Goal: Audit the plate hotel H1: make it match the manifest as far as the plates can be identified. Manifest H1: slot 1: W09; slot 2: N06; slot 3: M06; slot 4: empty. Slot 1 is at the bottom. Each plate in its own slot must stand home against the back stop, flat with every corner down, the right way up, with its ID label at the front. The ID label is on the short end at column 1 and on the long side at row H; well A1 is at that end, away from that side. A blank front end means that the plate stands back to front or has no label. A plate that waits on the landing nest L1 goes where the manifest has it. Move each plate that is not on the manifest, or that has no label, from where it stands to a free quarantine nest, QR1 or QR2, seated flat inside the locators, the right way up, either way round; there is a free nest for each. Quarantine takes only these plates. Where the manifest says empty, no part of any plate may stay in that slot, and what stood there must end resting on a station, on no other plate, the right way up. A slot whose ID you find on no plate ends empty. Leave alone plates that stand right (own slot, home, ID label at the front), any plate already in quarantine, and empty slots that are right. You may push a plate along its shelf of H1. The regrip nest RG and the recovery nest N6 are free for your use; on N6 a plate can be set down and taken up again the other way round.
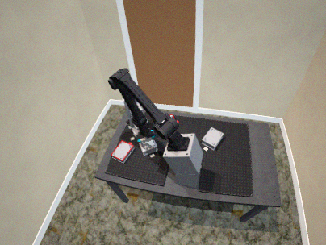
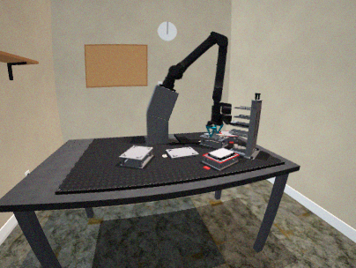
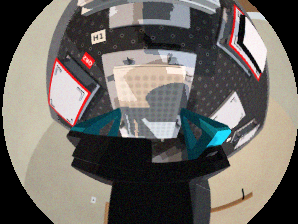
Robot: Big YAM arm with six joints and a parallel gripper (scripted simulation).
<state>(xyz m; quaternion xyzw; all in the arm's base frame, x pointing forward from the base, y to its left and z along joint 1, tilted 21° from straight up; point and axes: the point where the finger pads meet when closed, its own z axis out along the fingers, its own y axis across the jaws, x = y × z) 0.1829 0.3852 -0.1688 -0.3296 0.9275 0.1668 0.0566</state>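
Now: hand 1 cm above the white well plate.
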